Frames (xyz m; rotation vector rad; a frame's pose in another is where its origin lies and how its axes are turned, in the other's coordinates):
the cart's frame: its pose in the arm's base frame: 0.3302 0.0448 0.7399 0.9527 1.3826 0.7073
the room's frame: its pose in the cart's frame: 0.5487 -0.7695 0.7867 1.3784 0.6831 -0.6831
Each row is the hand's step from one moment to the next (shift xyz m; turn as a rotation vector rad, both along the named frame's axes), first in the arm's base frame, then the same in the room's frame.
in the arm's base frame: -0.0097 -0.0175 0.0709 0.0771 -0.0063 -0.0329
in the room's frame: -0.0248 -0.0424 -0.0549 -0.0493 0.0618 0.0287
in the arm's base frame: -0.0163 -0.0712 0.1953 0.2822 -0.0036 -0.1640
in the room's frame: -0.0905 -0.1236 -0.1415 -0.1552 0.2534 0.1350
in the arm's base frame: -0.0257 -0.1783 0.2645 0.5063 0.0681 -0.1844
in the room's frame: -0.1727 -0.2206 -0.1546 -0.2621 0.4626 0.1107
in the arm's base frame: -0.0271 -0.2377 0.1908 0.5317 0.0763 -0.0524
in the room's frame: -0.1887 -0.2328 -0.0621 -0.3129 0.4396 -0.0119
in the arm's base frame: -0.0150 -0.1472 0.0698 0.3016 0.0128 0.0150
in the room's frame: -0.1042 -0.1260 0.0046 -0.2100 0.2149 -0.0329
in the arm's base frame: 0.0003 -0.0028 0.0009 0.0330 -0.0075 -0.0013
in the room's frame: -0.0023 -0.0018 0.0004 -0.0279 0.0190 0.0030
